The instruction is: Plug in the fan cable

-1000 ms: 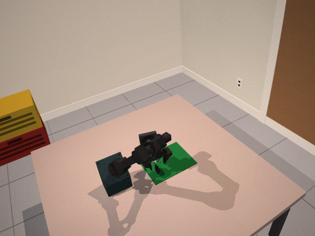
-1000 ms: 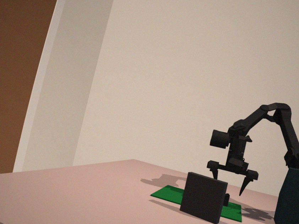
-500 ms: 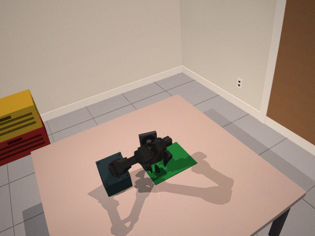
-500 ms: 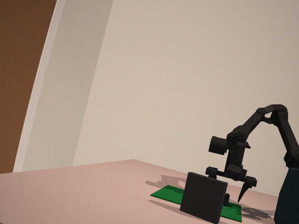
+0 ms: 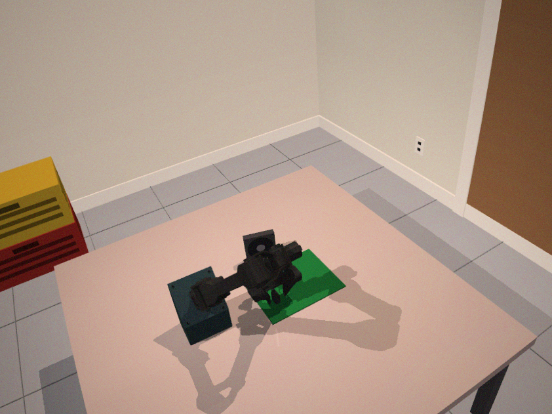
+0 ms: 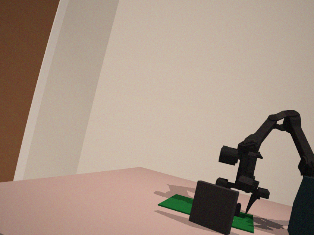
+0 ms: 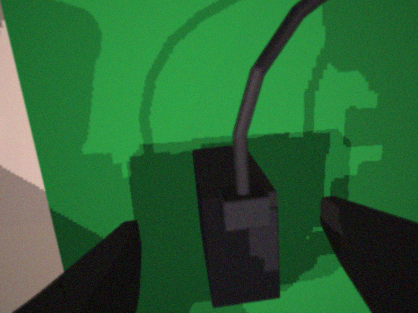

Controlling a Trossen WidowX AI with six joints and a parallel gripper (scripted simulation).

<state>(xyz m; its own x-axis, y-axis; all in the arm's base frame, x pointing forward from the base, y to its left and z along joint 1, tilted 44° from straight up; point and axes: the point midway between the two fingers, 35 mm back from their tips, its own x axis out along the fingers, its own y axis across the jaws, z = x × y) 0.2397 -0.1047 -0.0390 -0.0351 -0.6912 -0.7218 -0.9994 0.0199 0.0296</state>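
Right now my gripper tip is 20 mm short of the four-pin header, 100 mm to the right of it and 20 mm above it. The rest, counted from my gripper tip: black plug (10 mm to the left, 10 mm above); green board (90 mm ahead, 50 mm to the left, 30 mm below); square fan (60 mm ahead, 230 mm to the left, 40 mm above).
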